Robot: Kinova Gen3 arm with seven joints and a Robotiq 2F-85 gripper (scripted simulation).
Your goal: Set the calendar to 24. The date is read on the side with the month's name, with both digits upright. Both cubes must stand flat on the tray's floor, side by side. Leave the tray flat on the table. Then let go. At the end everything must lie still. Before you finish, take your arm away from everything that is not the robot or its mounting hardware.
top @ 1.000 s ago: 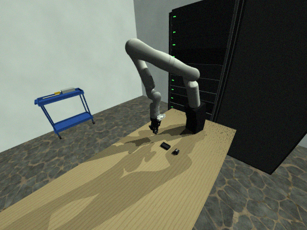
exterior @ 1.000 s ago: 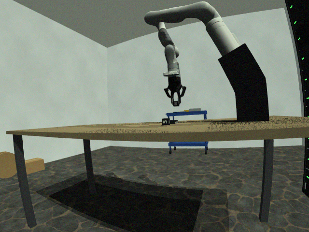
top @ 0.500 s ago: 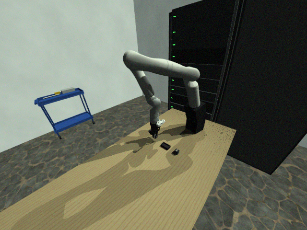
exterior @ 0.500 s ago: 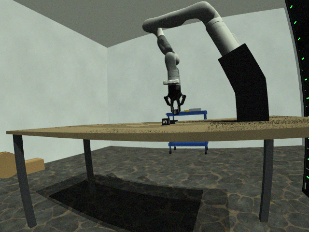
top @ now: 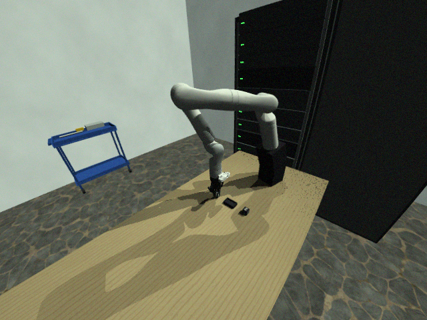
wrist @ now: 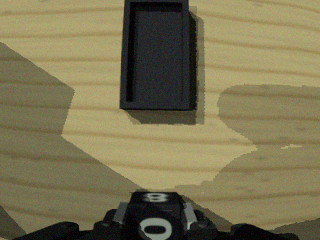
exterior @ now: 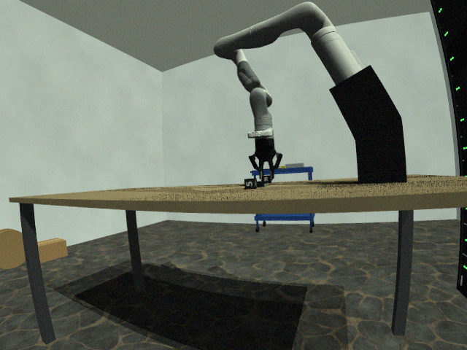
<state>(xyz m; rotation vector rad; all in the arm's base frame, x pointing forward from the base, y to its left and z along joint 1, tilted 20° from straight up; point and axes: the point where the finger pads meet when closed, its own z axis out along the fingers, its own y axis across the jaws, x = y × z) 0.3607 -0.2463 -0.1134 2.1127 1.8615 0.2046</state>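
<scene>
Right now the black cube is 1 cm below my hand. Also, from my hand: black tray: 1 cm ahead, 10 cm to the left, 3 cm below; then black date cube: 3 cm ahead, 21 cm to the left, 2 cm below.
</scene>
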